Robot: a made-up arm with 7 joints.
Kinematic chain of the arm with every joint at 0, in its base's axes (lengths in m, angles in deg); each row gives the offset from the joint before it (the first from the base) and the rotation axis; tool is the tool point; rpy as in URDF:
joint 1: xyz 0 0 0.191 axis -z
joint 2: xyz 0 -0.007 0.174 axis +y
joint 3: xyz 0 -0.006 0.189 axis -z
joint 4: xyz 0 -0.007 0.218 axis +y
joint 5: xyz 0 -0.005 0.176 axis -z
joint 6: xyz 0 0 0.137 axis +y
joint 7: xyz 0 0 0.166 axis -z
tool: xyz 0 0 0 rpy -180 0 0
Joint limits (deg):
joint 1: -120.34..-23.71
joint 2: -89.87..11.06
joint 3: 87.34..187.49
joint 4: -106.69..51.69
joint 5: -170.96..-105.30
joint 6: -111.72..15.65
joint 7: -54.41..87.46
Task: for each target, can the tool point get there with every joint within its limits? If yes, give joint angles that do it. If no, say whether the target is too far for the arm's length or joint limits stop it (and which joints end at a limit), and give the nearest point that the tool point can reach.
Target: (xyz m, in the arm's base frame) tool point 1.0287 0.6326 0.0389
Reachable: no: too far | nearest point 0.4207 0.2587 0.5261 | short by 0.864 m
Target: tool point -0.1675 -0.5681 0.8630
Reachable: yes | joints -101.53 -65.92 141.98 -59.06 -123.37 -29.58 -6.78
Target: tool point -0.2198 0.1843 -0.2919
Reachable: no: joint limits stop it (at a limit: joint 1, joint 2, joint 3, joint 4) | nearest point -0.4782 -0.1151 0.0214 | short by 0.505 m
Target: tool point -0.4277 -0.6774 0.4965
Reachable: yes | joints -66.68 -74.73 114.86 -24.90 -124.54 -61.26 8.07
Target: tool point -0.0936 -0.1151 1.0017
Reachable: yes | joints -70.92 -42.38 179.57 -90.11 -162.64 -85.39 17.98
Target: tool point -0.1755 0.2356 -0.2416
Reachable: no: joint limits stop it (at a limit: joint 1, joint 2, joint 3, joint 4, joint 5) | nearest point -0.4493 0.1542 0.1810 | short by 0.510 m
